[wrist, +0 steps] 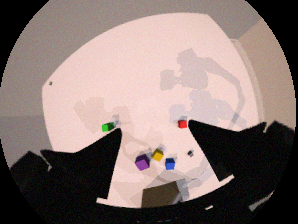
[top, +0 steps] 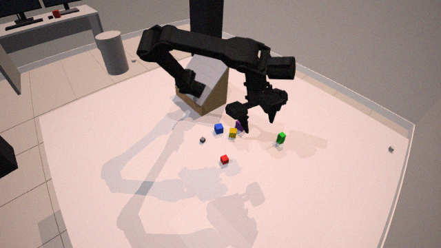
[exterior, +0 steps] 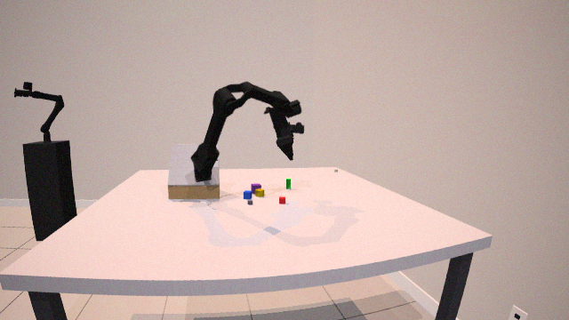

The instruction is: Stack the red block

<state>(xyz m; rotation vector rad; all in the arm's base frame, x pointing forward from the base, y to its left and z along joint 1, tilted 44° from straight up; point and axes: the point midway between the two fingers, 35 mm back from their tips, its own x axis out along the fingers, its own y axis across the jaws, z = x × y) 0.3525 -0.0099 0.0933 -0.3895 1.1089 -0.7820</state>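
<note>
Right now the red block is 6 cm behind my gripper tip, 8 cm to the right of it and 15 cm below it. From my gripper tip the other things lie so: purple block: 12 cm behind, 10 cm to the left, 14 cm below; blue block: 18 cm behind, 2 cm to the left, 15 cm below; yellow block: 12 cm behind, 4 cm to the left, 15 cm below.
</note>
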